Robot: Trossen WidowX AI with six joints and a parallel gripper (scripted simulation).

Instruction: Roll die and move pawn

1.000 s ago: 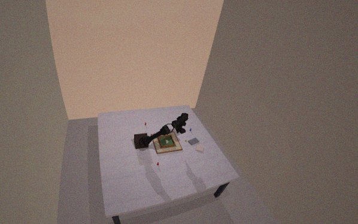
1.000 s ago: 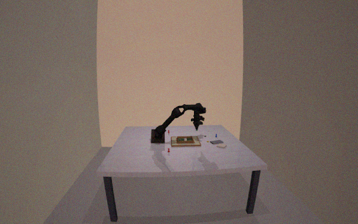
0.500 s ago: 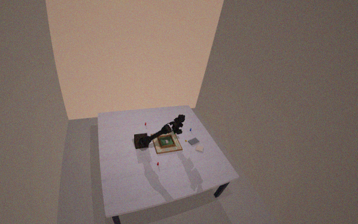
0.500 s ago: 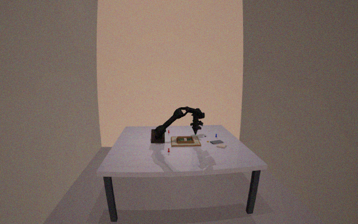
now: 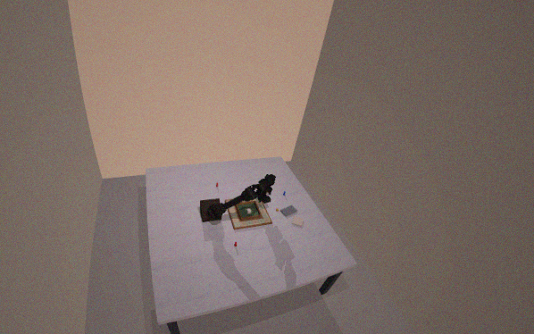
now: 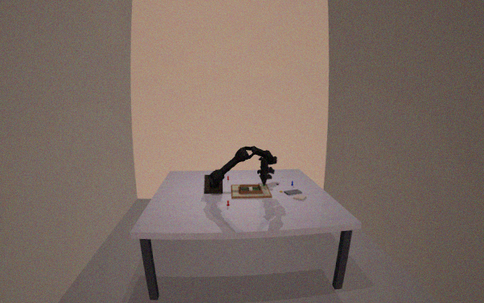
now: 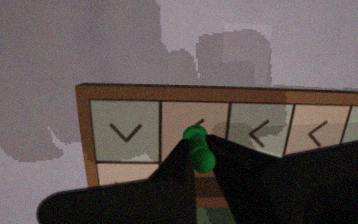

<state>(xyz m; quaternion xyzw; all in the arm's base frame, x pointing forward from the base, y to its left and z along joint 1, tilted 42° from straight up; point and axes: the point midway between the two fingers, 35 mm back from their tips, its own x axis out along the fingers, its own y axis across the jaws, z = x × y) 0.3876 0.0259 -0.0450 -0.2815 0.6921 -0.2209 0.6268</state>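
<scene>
The green pawn is 1 cm above my gripper tip. From my gripper tip the other things lie so: white die (12 cm behind, 7 cm to the right); then green dice tray (12 cm behind, 6 cm to the right, 2 cm below); then yellow piece (11 cm ahead, 10 cm to the right, 3 cm below).
</scene>
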